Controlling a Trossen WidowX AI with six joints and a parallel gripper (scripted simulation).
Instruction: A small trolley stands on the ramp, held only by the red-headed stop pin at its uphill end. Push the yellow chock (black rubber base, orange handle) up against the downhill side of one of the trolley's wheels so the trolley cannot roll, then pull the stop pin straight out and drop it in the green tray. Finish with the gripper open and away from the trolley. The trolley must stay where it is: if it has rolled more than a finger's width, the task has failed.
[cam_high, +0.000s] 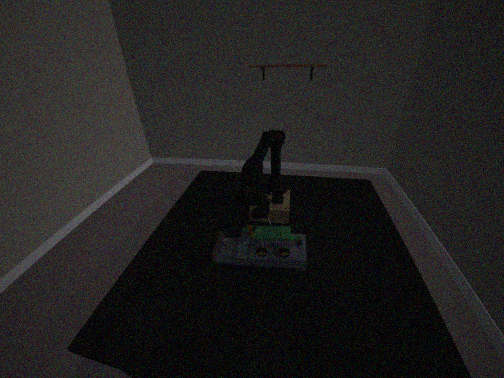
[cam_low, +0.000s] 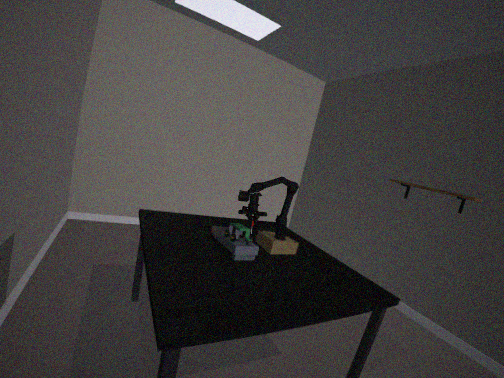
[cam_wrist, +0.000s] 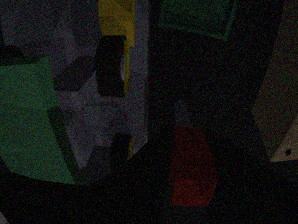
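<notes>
Now: gripper tip 50 mm short of the yellow chock, 50 mm to the left of it and 60 mm above it. The rest, counted from my gripper tip: trolley: 100 mm ahead, 50 mm to the left, 40 mm below; then red-headed stop pin: right at my gripper tip.
</notes>
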